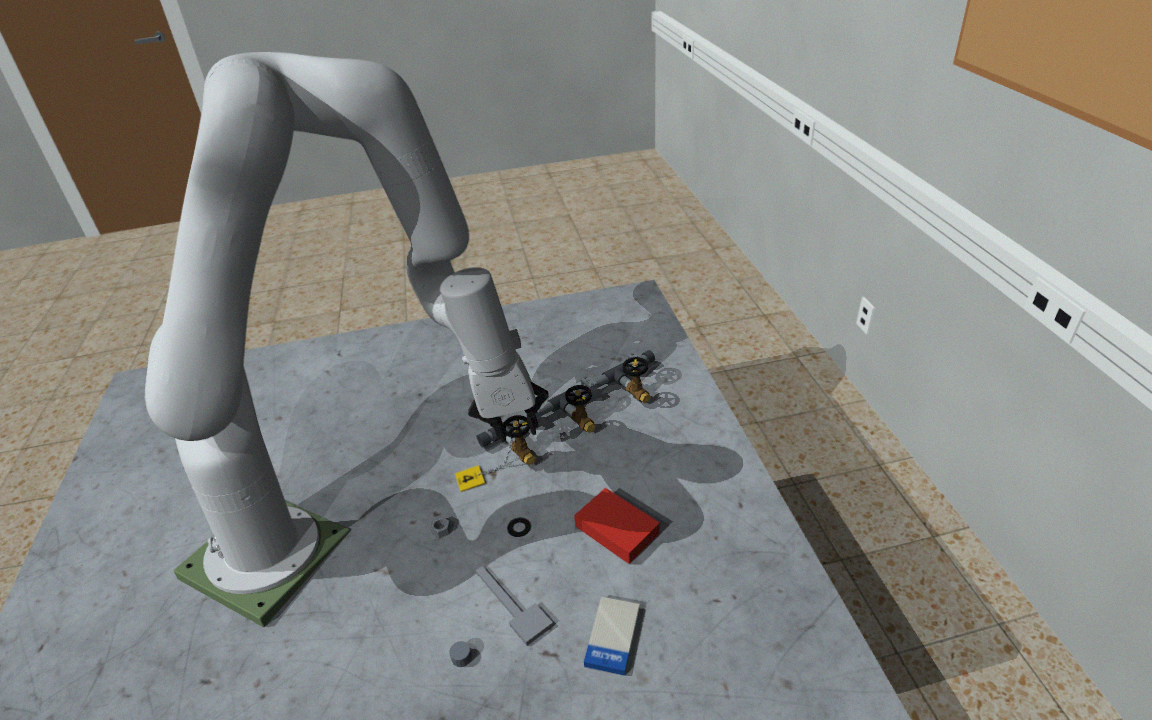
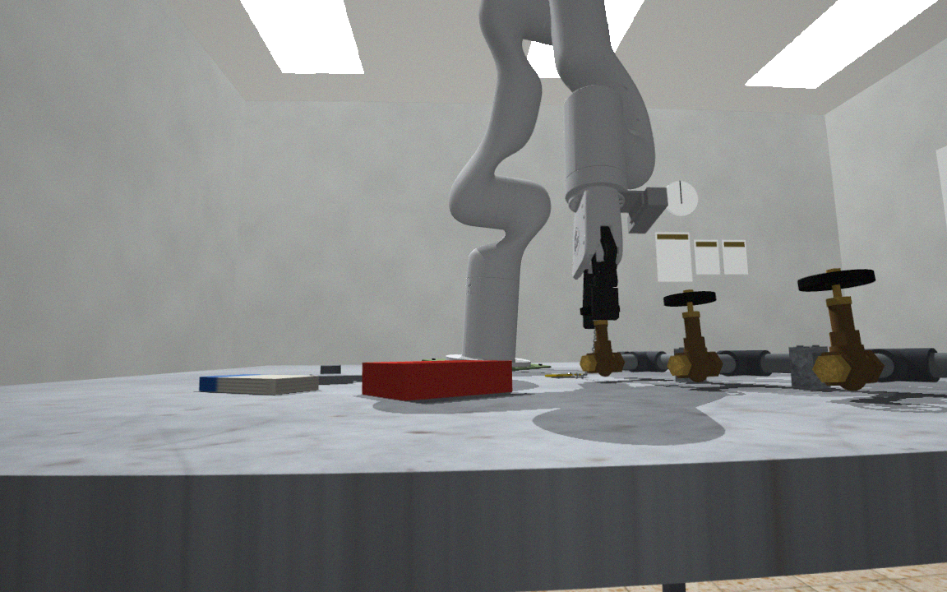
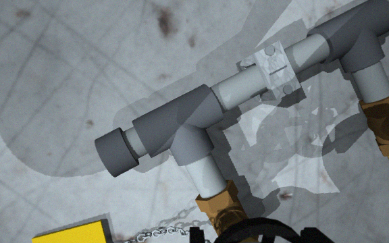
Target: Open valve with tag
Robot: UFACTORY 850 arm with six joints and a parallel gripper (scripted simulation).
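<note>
Right now my hand is 9 cm past the yellow tag, 9 cm above it and 2 cm to the left of it. The rest, counted from my hand: black washer 16 cm to the right, 9 cm below, 4 cm behind; then red block 21 cm to the right, 13 cm ahead, 7 cm below; then grey nut 17 cm behind, 12 cm to the right, 8 cm below.
</note>
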